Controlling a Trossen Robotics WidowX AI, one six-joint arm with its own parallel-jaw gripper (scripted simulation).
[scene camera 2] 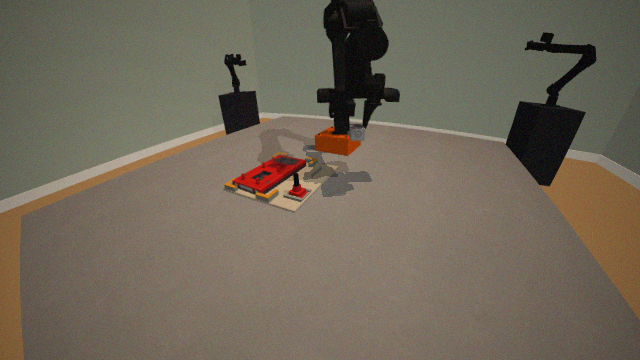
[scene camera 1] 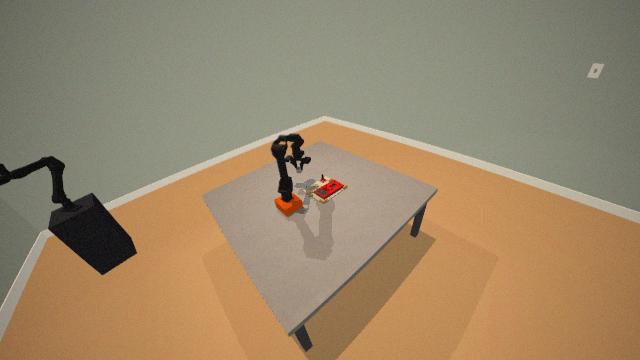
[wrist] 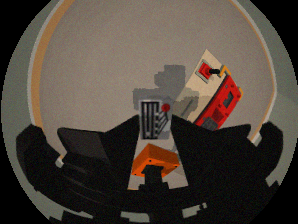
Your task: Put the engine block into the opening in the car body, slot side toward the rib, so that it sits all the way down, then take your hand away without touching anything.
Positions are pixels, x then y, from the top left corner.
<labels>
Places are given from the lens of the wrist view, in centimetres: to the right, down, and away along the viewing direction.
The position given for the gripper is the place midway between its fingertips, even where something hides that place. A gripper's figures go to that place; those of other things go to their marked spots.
gripper [wrist: 154, 118]: 0, 1, 10
grey engine block [wrist: 155, 112]: 0, 0, 9
</labels>
